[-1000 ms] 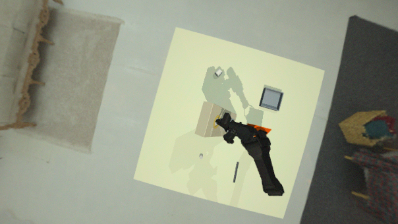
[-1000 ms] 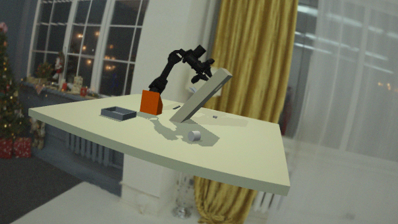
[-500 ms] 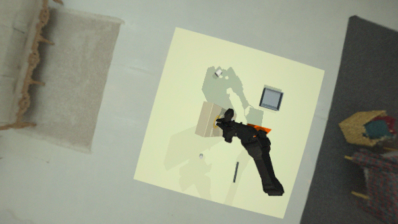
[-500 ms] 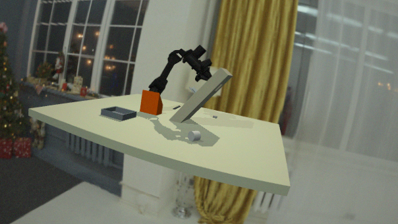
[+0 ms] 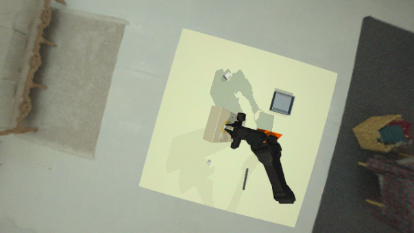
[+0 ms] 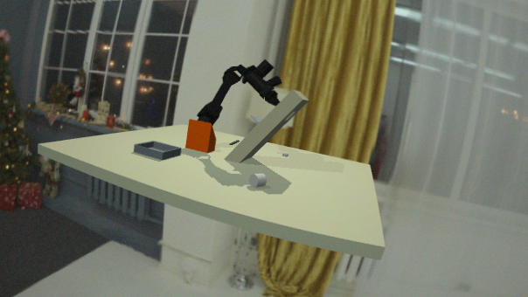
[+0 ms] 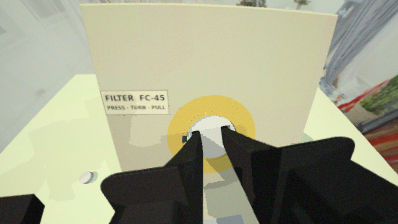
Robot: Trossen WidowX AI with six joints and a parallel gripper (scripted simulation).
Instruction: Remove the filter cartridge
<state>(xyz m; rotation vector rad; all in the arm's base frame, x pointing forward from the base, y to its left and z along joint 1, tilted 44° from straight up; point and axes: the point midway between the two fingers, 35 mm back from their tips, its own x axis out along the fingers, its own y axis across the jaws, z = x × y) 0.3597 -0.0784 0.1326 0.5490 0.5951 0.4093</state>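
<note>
The service panel lies 4 cm behind my gripper tip and 8 cm below it. From my gripper tip the other things lie so: round filter cartridge 1 cm ahead, 1 cm below; grey tray 40 cm behind, 32 cm to the right, 25 cm below.
</note>
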